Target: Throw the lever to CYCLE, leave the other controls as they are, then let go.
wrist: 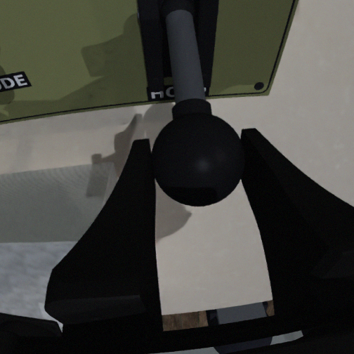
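The lever is a grey rod with a large black ball knob at its near end. It comes out of a dark slotted bracket on the green panel and points toward the camera, over a label at the panel's lower edge that the rod partly covers. My gripper is shut on the ball knob, with one black fingertip touching it on the left and the other on the right. The CYCLE label does not show in this view.
Part of another label, ending in "DE", shows at the panel's left. A pale grey block-like surface lies at the left below the panel. A strip of brown wood and a grey part show between the finger bases.
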